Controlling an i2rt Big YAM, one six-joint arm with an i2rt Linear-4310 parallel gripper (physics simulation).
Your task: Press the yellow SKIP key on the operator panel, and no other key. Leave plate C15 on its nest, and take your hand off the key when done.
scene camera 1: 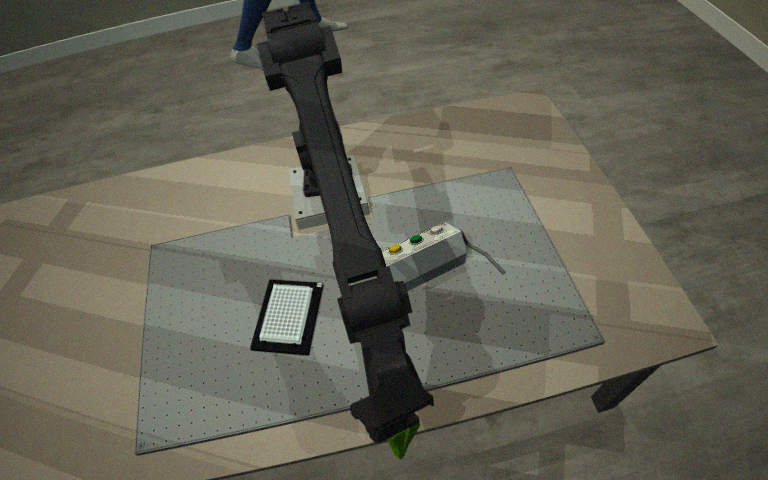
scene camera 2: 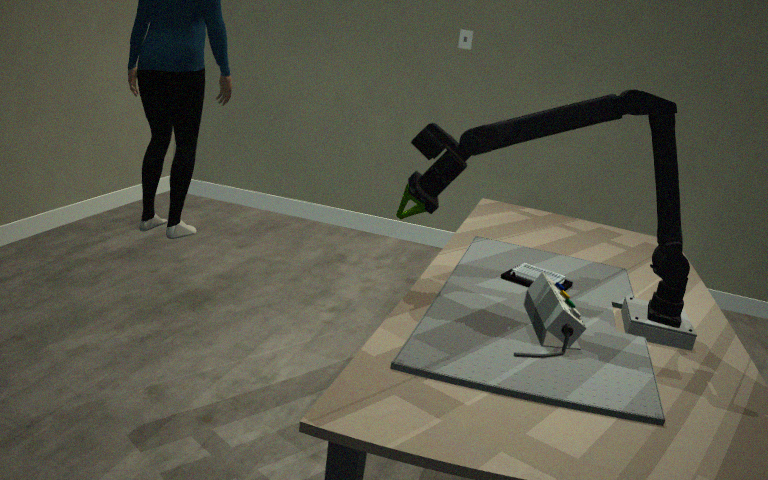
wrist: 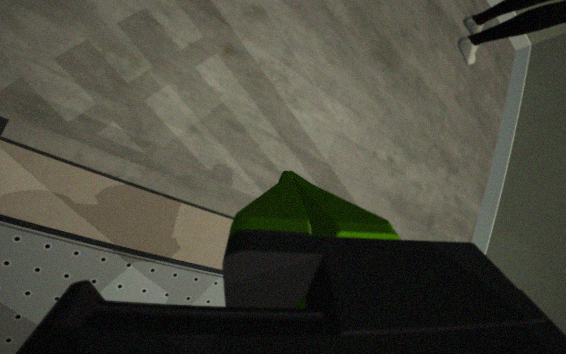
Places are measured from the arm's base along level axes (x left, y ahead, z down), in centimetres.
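Pixels of known places: gripper, fingertip midpoint: (scene camera 1: 399, 456) (scene camera 2: 398, 217) (wrist: 286, 179); arm's base, origin of the base link: (scene camera 2: 663, 316).
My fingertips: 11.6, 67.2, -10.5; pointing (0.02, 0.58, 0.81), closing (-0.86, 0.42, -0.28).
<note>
For each thing: its top centre in the pictures, then the offset to it from my fingertips, as dx, dy, dz. "spot": a spot on its surface instead. Level surfaces: height alone.
- operator panel, middle of its top: (scene camera 1: 410, 247) (scene camera 2: 559, 290) +6.1, -41.0, +5.0
- green key, middle of its top: (scene camera 2: 570, 299) (scene camera 1: 416, 237) +7.5, -44.1, +5.9
- white key, middle of its top: (scene camera 1: 436, 227) +12.1, -46.0, +5.9
- blue key, middle of its top: (scene camera 2: 560, 283) -1.7, -40.2, +5.9
- white plate, middle of its top: (scene camera 1: 285, 311) (scene camera 2: 539, 272) -20.8, -32.3, +10.8
- perforated board, its level: dz +13.4
- wooden table, its level: dz +14.7
- grey cable, surface spot: (scene camera 2: 540, 355) (scene camera 1: 489, 255) spot: +23.4, -42.1, +12.9
The operator panel (scene camera 1: 436, 260) (scene camera 2: 546, 311) is a grey slanted box on the perforated board. Its yellow key (scene camera 1: 394, 249) (scene camera 2: 565, 294) sits beside the green key (scene camera 1: 416, 239) (scene camera 2: 570, 302); a white key (scene camera 1: 436, 229) is at the far end. A blue key (scene camera 2: 560, 286) shows in scene camera 2; the arm hides it in scene camera 1. The white plate (scene camera 1: 286, 314) (scene camera 2: 538, 272) lies flat on its black nest (scene camera 1: 281, 349) (scene camera 2: 512, 277). My gripper (scene camera 1: 400, 456) (scene camera 2: 399, 217) (wrist: 286, 179), with green fingers, is shut and empty, high above and beyond the board's edge, well away from the panel.
The perforated board (scene camera 1: 186, 384) (scene camera 2: 441, 362) lies on the wooden table (scene camera 1: 67, 339) (scene camera 2: 362, 390). A grey cable (scene camera 1: 488, 257) (scene camera 2: 540, 355) runs from the panel's end. The arm's base plate (scene camera 1: 308, 217) (scene camera 2: 659, 333) stands at the board's notch. A person (scene camera 1: 246, 33) (scene camera 2: 169, 101) stands on the floor away from the table.
</note>
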